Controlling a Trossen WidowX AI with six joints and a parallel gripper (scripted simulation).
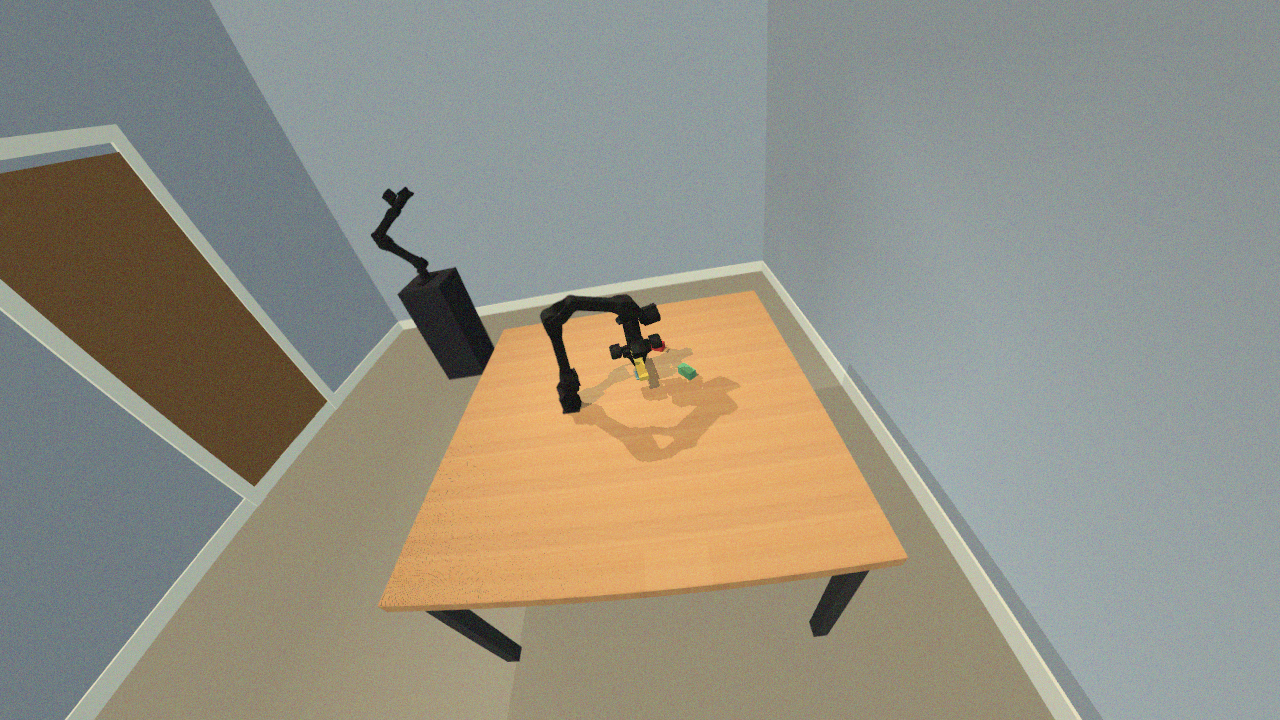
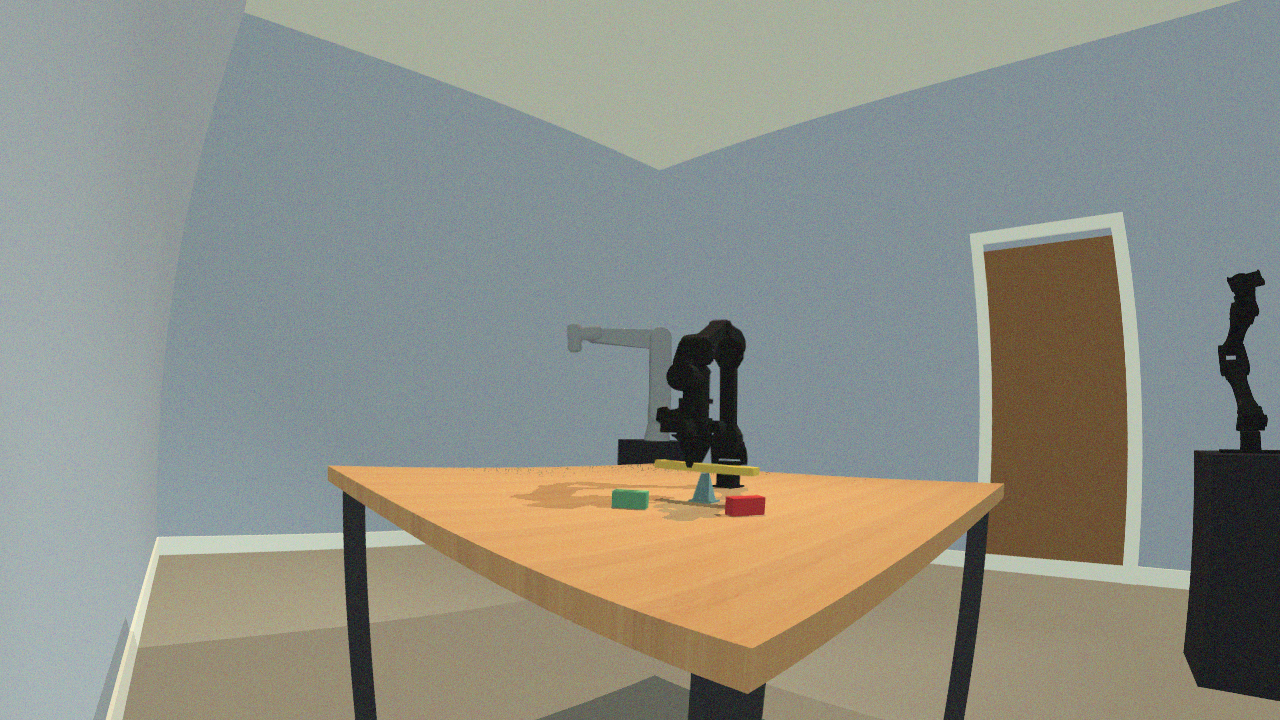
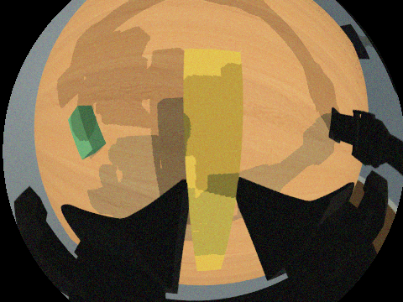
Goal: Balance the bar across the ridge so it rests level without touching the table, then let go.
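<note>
Now: gripper tip 30 mm to the right of the yellow bar and 10 mm past it. From my gripper tip the other things lie so: red block (180 mm to the left, 70 mm ahead, 60 mm below); green block (170 mm ahead, 60 mm below, 10 mm to the right).
</note>
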